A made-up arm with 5 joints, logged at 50 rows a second.
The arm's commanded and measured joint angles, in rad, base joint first. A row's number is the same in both.
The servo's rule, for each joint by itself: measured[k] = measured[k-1] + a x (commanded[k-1-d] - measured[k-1]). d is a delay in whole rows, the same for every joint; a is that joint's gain. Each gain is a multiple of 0.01, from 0.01 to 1. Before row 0 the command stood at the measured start. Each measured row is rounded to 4 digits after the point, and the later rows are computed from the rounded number. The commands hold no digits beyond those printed.
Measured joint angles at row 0:
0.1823, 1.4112, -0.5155, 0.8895, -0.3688
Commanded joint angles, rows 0 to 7:
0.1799, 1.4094, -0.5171, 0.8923, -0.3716
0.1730, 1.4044, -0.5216, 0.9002, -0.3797
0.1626, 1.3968, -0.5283, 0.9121, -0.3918
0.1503, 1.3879, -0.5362, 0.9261, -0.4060
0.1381, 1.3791, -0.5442, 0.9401, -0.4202
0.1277, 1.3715, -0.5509, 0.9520, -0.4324
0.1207, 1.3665, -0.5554, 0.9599, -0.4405
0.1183, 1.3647, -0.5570, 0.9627, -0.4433
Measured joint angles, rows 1 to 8:
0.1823, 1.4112, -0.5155, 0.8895, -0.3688
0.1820, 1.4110, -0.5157, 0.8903, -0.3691
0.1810, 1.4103, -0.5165, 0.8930, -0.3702
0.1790, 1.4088, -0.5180, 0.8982, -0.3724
0.1758, 1.4065, -0.5204, 0.9057, -0.3758
0.1717, 1.4035, -0.5235, 0.9150, -0.3802
0.1669, 1.4000, -0.5271, 0.9250, -0.3854
0.1618, 1.3963, -0.5308, 0.9344, -0.3909
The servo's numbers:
d 1
a 0.11 0.11 0.13 0.27 0.10

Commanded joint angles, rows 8 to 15:
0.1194, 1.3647, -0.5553, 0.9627, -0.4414
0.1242, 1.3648, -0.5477, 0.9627, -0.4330
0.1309, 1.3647, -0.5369, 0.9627, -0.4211
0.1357, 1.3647, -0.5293, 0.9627, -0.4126
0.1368, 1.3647, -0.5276, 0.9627, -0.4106
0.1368, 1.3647, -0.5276, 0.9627, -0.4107
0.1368, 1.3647, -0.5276, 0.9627, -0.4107
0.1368, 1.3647, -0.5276, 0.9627, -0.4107
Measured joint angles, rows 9 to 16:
0.1570, 1.3928, -0.5342, 0.9420, -0.3961
0.1529, 1.3897, -0.5369, 0.9476, -0.4006
0.1497, 1.3870, -0.5383, 0.9517, -0.4038
0.1476, 1.3845, -0.5381, 0.9547, -0.4055
0.1463, 1.3823, -0.5370, 0.9569, -0.4062
0.1453, 1.3804, -0.5358, 0.9585, -0.4066
0.1444, 1.3787, -0.5347, 0.9596, -0.4070
0.1436, 1.3772, -0.5338, 0.9604, -0.4074

